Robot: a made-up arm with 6 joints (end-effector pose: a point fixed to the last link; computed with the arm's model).
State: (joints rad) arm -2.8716 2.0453 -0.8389 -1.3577 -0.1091 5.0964
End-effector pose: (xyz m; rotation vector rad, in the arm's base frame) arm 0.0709 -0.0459 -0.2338 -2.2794 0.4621 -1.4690
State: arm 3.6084 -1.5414 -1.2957 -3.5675 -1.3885 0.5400
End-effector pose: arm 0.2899 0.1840 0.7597 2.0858 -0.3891 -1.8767
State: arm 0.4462 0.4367 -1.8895 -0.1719 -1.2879 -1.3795
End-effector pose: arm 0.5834 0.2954 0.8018 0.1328 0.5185 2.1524
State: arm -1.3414 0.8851 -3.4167 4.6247 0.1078 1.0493
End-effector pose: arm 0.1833 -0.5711 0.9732 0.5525 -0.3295 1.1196
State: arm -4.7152 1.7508 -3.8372 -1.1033 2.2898 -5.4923
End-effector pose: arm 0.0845 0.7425 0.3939 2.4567 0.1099 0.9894
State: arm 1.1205 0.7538 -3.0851 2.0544 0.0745 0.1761
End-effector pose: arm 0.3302 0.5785 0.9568 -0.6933 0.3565 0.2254
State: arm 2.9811 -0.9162 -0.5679 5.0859 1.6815 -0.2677
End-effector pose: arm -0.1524 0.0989 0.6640 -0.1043 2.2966 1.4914
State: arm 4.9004 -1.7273 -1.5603 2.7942 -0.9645 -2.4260
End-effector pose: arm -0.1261 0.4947 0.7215 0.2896 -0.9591 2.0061
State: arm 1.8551 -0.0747 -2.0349 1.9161 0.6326 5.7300
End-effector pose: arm -0.1190 0.4172 1.0875 -0.6352 -0.7081 0.3717
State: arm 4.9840 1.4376 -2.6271 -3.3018 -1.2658 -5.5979
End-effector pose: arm 0.2007 -0.7722 0.1513 -2.4813 -1.7179 0.1828
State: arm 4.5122 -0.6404 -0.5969 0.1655 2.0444 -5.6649
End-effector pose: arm -0.0272 -0.2091 0.5712 -0.9161 2.2772 0.7584
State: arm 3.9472 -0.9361 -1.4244 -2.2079 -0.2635 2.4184
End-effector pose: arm 0.0498 -0.0341 0.9992 0.4911 -0.8751 1.0176
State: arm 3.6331 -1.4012 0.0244 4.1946 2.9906 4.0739
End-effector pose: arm 0.0183 0.0761 0.5202 -0.4994 1.2163 0.4058
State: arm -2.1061 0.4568 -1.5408 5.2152 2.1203 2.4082
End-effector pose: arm -0.4067 -0.5279 0.5105 -1.1427 -1.3357 -0.8106
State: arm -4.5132 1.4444 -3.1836 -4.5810 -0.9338 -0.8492
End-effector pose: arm -0.0749 0.8343 0.4301 -1.6764 0.0730 -1.0502
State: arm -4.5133 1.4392 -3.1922 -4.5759 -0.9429 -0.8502
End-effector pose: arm -0.0744 0.8317 0.4371 -1.6724 0.0905 -1.0474
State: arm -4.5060 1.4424 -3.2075 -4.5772 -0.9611 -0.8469
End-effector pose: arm -0.0798 0.8275 0.4402 -1.6669 0.1094 -1.0477
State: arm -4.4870 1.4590 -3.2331 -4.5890 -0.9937 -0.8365
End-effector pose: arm -0.0944 0.8209 0.4367 -1.6587 0.1309 -1.0533
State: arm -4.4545 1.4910 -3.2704 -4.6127 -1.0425 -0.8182
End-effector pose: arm -0.1195 0.8106 0.4258 -1.6463 0.1555 -1.0642
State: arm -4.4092 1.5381 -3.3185 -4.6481 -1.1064 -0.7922
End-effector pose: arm -0.1540 0.7953 0.4074 -1.6280 0.1833 -1.0799
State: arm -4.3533 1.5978 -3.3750 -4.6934 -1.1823 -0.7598
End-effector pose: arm -0.1955 0.7738 0.3828 -1.6016 0.2141 -1.0985
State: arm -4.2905 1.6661 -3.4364 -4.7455 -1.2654 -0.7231
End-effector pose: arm -0.2400 0.7460 0.3539 -1.5665 0.2471 -1.1168
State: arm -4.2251 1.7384 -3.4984 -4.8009 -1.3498 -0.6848
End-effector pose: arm -0.2836 0.7128 0.3228 -1.5237 0.2798 -1.1325
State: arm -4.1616 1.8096 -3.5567 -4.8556 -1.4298 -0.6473
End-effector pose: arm -0.3227 0.6768 0.2918 -1.4764 0.3100 -1.1433
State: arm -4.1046 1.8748 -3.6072 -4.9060 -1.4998 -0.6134
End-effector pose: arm -0.3547 0.6416 0.2632 -1.4290 0.3348 -1.1492
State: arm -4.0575 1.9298 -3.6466 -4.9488 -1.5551 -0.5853
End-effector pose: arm -0.3788 0.6109 0.2386 -1.3866 0.3512 -1.1513
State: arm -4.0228 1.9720 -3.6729 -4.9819 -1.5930 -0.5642
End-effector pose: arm -0.3952 0.5875 0.2188 -1.3531 0.3575 -1.1519
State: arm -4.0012 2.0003 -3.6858 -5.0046 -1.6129 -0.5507
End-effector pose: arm -0.4048 0.5731 0.2043 -1.3306 0.3533 -1.1529
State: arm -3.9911 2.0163 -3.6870 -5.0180 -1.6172 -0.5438
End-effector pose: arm -0.4095 0.5669 0.1943 -1.3187 0.3399 -1.1555
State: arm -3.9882 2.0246 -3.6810 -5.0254 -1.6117 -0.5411
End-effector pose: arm -0.4112 0.5659 0.1871 -1.3139 0.3208 -1.1594
